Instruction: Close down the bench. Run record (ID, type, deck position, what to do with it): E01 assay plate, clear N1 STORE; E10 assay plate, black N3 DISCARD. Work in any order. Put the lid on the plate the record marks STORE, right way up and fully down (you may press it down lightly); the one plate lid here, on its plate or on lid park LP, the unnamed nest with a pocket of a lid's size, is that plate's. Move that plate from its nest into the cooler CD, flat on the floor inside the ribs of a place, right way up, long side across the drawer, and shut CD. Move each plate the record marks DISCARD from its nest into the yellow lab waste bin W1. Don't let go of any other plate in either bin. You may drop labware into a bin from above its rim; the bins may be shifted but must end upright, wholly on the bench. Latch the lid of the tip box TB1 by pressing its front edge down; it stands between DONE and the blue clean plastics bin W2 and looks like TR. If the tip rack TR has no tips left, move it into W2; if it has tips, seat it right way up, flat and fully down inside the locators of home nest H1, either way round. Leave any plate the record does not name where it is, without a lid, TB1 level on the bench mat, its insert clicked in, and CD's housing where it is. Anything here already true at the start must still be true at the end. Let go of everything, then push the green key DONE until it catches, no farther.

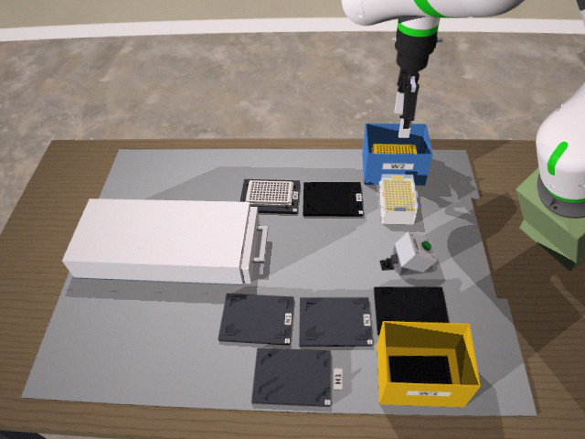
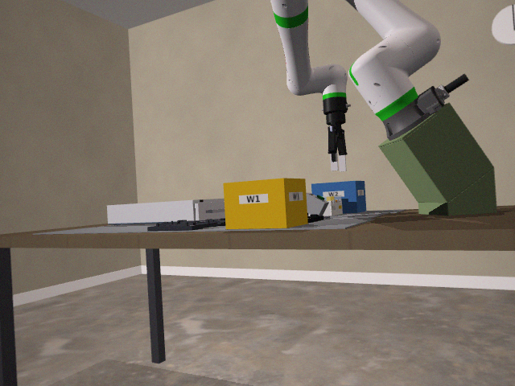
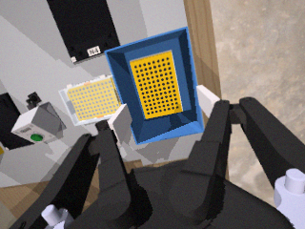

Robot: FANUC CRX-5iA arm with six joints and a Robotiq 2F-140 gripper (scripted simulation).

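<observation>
My gripper is now 90 mm past the green DONE key, 330 mm to the right of it and 120 mm above it. From my hand the other things lie so: tip rack TR (140 mm below); blue bin W2 (10 mm to the left, 150 mm below); tip box TB1 (10 mm behind, 160 mm to the left, 150 mm below).
</observation>
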